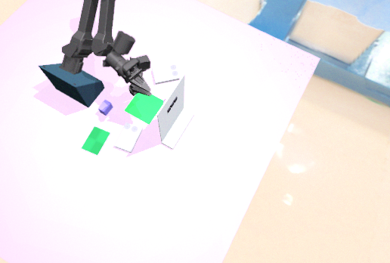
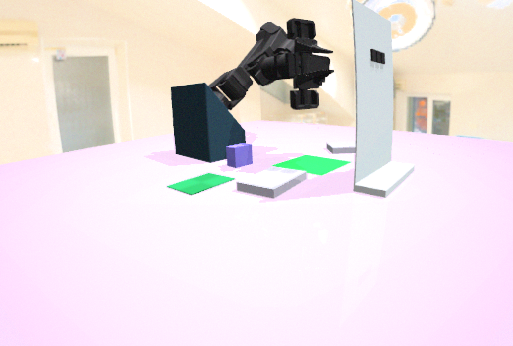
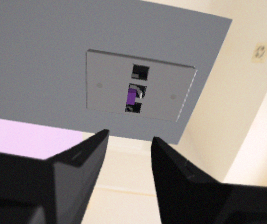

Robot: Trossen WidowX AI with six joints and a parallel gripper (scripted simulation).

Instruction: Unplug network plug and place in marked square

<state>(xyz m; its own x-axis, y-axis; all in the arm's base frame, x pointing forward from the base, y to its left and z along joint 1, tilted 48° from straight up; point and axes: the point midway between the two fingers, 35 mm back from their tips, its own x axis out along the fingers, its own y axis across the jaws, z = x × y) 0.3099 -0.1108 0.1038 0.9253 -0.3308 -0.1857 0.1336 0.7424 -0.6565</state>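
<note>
Right now the upright white panel is 9 cm ahead of my gripper tip, 8 cm below it and 1 cm to the right of it. Also, from my gripper tip: purple cube: 19 cm behind, 18 cm below, 5 cm to the right; then green patch: 20 cm below, 19 cm to the right, 16 cm behind.
</note>
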